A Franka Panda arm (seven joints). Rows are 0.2 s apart.
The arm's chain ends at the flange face. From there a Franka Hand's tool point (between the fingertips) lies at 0.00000 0.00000 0.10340 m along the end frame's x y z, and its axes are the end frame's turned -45 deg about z.
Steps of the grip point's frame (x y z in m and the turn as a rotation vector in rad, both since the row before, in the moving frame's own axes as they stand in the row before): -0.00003, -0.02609, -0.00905, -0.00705, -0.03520, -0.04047; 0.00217, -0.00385, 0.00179, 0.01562, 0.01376, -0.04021; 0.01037, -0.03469, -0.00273, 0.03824, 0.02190, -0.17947; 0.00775, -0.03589, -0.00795, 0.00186, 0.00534, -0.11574; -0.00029, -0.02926, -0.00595, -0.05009, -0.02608, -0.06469; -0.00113, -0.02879, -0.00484, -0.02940, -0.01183, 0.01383
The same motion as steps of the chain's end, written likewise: -0.01647, -0.02156, -0.00898, -0.02988, -0.01991, -0.04047; -0.00101, -0.00211, 0.00181, 0.02077, -0.00132, -0.04021; -0.01562, -0.02760, -0.00263, 0.04253, -0.01155, -0.17947; -0.02012, -0.03032, -0.00795, 0.00509, 0.00246, -0.11574; -0.02283, -0.02599, -0.00579, -0.05386, 0.01698, -0.06469; -0.02242, -0.02258, -0.00479, -0.02915, 0.01242, 0.01383
